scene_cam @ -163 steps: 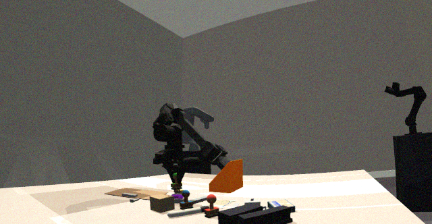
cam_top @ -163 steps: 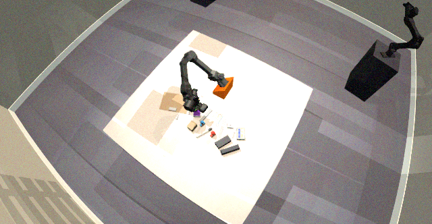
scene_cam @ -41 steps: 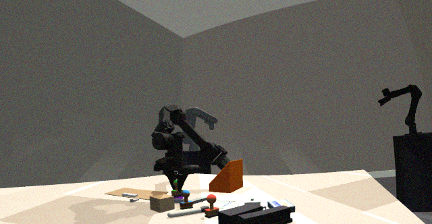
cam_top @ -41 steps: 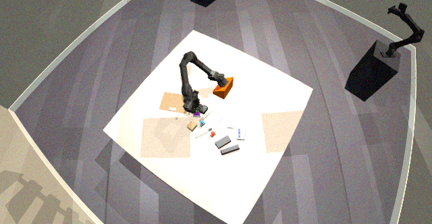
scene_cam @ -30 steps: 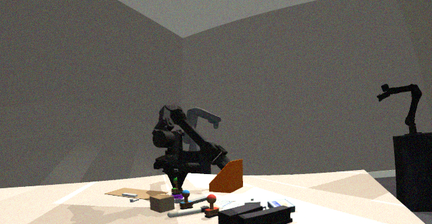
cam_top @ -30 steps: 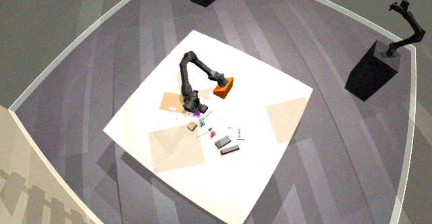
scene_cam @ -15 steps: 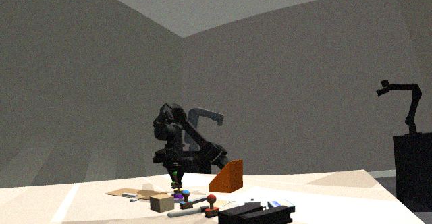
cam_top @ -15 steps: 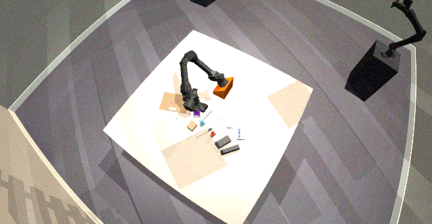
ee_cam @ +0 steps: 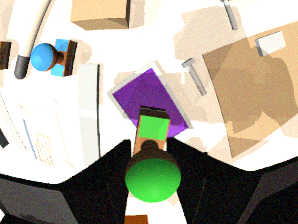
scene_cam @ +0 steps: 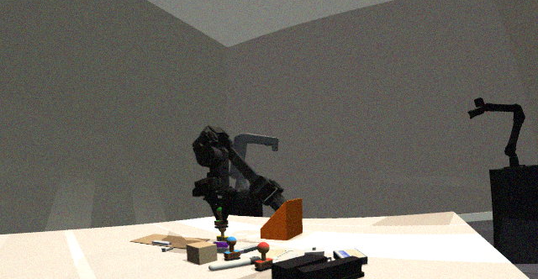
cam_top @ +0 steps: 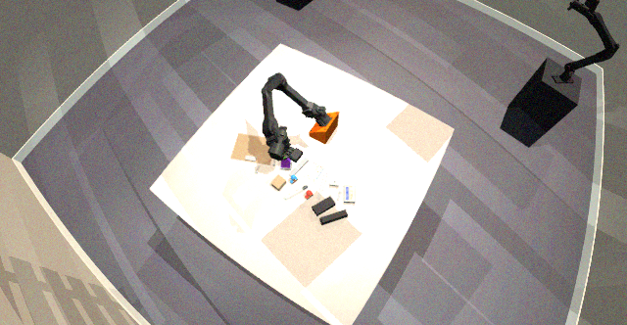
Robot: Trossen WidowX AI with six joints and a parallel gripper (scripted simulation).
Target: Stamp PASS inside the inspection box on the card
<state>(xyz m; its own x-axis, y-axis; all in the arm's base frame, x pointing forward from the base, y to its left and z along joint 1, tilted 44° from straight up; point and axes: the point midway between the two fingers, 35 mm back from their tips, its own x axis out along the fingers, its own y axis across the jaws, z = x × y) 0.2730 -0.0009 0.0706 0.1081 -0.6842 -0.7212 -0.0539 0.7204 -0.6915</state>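
The white card is 50 mm behind my gripper tip, 150 mm to the left of it and 90 mm below it. From my gripper tip the other things lie so: ink pad (10 mm to the right, 80 mm below); yellow stamp (70 mm behind, 70 mm to the right, 70 mm below); green-knobbed stamp (right at my gripper tip).
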